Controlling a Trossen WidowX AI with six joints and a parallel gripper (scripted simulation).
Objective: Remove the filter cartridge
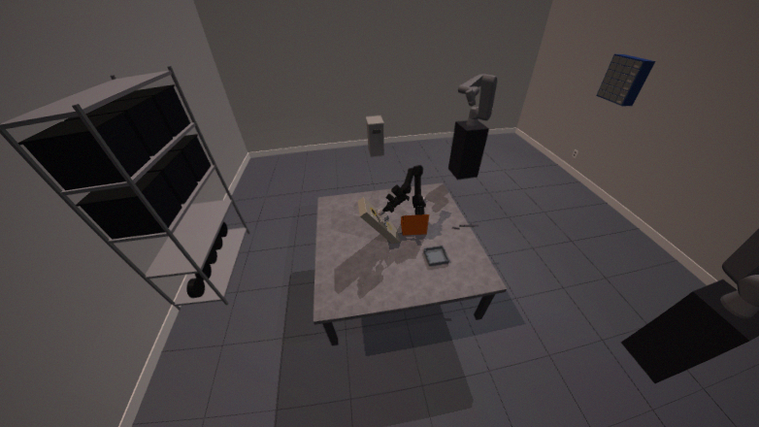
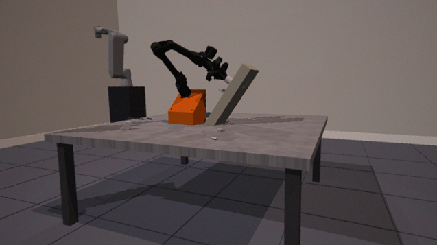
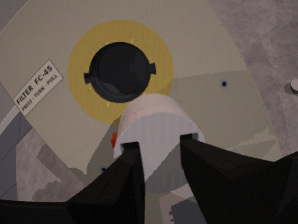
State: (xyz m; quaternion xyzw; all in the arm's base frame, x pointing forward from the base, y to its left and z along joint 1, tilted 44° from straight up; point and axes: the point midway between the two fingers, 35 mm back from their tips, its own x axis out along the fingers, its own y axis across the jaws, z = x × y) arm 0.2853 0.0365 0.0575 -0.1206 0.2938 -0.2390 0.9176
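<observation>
Right now my gripper tip is 1 cm short of the round filter cartridge and 1 cm above it. From my gripper tip the other things lie so: grey tray 34 cm behind, 30 cm to the left, 27 cm below.
</observation>
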